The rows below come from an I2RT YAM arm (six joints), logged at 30 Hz.
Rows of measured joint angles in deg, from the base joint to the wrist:
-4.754, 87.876, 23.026, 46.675, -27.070, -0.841
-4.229, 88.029, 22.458, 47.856, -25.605, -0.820
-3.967, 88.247, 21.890, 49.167, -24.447, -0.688
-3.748, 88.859, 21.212, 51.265, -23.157, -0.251
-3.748, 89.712, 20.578, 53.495, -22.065, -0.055
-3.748, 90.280, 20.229, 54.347, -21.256, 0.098
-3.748, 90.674, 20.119, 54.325, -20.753, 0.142
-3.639, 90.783, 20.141, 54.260, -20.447, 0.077
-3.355, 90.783, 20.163, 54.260, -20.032, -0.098
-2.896, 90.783, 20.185, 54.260, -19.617, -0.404
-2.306, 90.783, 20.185, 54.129, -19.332, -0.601
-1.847, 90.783, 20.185, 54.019, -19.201, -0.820
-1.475, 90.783, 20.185, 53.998, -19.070, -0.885
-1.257, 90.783, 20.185, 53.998, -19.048, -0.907
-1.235, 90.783, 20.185, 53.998, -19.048, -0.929
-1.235, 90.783, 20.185, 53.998, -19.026, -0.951
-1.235, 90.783, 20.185, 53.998, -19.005, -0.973
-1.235, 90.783, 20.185, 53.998, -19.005, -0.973
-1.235, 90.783, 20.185, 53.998, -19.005, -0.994
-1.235, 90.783, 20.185, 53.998, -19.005, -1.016
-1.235, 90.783, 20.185, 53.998, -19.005, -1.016
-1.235, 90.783, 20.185, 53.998, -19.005, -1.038
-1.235, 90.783, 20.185, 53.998, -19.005, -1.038
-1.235, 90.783, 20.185, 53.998, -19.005, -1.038
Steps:
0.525, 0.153, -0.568, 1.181, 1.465, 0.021
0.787, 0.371, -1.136, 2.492, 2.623, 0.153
1.006, 0.983, -1.814, 4.590, 3.913, 0.590
1.006, 1.836, -2.448, 6.820, 5.005, 0.786
1.006, 2.404, -2.797, 7.672, 5.814, 0.939
1.006, 2.798, -2.907, 7.650, 6.317, 0.983
1.115, 2.907, -2.885, 7.585, 6.623, 0.918
1.399, 2.907, -2.863, 7.585, 7.038, 0.743
1.858, 2.907, -2.841, 7.585, 7.453, 0.437
2.448, 2.907, -2.841, 7.454, 7.738, 0.240
2.907, 2.907, -2.841, 7.344, 7.869, 0.021
3.279, 2.907, -2.841, 7.323, 8.000, -0.044
3.497, 2.907, -2.841, 7.323, 8.022, -0.066
3.519, 2.907, -2.841, 7.323, 8.022, -0.088
3.519, 2.907, -2.841, 7.323, 8.044, -0.110
3.519, 2.907, -2.841, 7.323, 8.065, -0.132
3.519, 2.907, -2.841, 7.323, 8.065, -0.132
3.519, 2.907, -2.841, 7.323, 8.065, -0.153
3.519, 2.907, -2.841, 7.323, 8.065, -0.175
3.519, 2.907, -2.841, 7.323, 8.065, -0.175
3.519, 2.907, -2.841, 7.323, 8.065, -0.197
3.519, 2.907, -2.841, 7.323, 8.065, -0.197
3.519, 2.907, -2.841, 7.323, 8.065, -0.197

